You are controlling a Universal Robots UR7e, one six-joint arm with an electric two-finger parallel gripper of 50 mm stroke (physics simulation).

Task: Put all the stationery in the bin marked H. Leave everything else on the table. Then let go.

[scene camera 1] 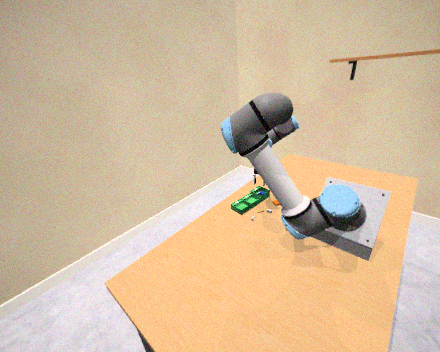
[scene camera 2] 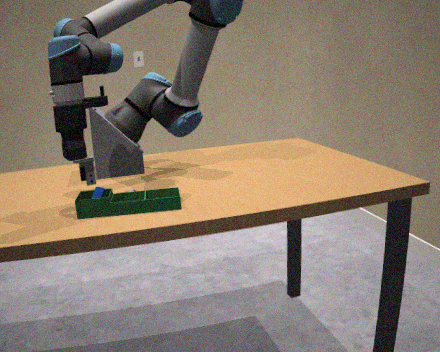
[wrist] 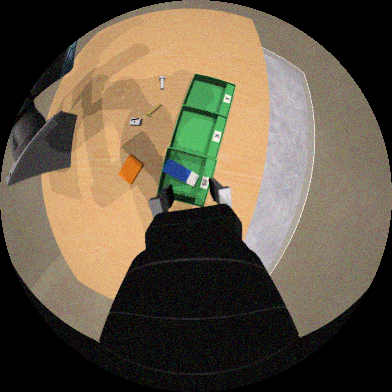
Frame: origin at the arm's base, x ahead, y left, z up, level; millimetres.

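Seen in the pictures: gripper, between the fingertips: (scene camera 1: 259, 184) (scene camera 2: 88, 182) (wrist: 190, 188); arm's base, origin of its link: (scene camera 2: 120, 129).
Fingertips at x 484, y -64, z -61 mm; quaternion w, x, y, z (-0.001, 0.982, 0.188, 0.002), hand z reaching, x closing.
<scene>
Pixels of each thing's middle, then the offset from my fingertips to it.
- green three-compartment bin, middle of its body: (wrist: 198, 131) (scene camera 2: 128, 200) (scene camera 1: 250, 199) 8 mm back, 92 mm left, 57 mm down
- blue eraser with a white end, middle of its body: (wrist: 180, 172) (scene camera 2: 96, 198) (scene camera 1: 260, 193) 20 mm back, 12 mm left, 48 mm down
- small metal sharpener, middle of its body: (wrist: 135, 121) (scene camera 1: 269, 211) 141 mm back, 99 mm left, 74 mm down
- orange block, middle of its body: (wrist: 130, 168) (scene camera 1: 277, 202) 130 mm back, 3 mm right, 75 mm down
- silver bolt, middle of its body: (wrist: 161, 82) (scene camera 1: 253, 217) 112 mm back, 201 mm left, 75 mm down
- thin brass-coloured piece, middle of its body: (wrist: 153, 108) (scene camera 1: 260, 211) 108 mm back, 130 mm left, 75 mm down
A green three-compartment bin (scene camera 1: 241, 210) (scene camera 2: 145, 201) (wrist: 201, 112) stands on the table. The label on its near compartment in the wrist view looks like H. A blue eraser with a white end (scene camera 1: 262, 192) (scene camera 2: 98, 193) (wrist: 180, 173) lies in that compartment, tilted, with its blue end above the rim in scene camera 2. My gripper (scene camera 1: 259, 180) (scene camera 2: 87, 172) (wrist: 190, 188) is open and empty, just above that end of the bin. A small metal sharpener (scene camera 1: 269, 211) (wrist: 135, 121) lies on the table beside the bin.
An orange block (scene camera 1: 276, 202) (wrist: 131, 169), a silver bolt (scene camera 1: 252, 218) (wrist: 162, 82) and a thin brass-coloured piece (scene camera 1: 260, 212) (wrist: 154, 110) lie on the table, on the bin's robot-base side. The grey base mount (scene camera 1: 345, 240) (scene camera 2: 117, 155) (wrist: 47, 150) stands beyond them.
</scene>
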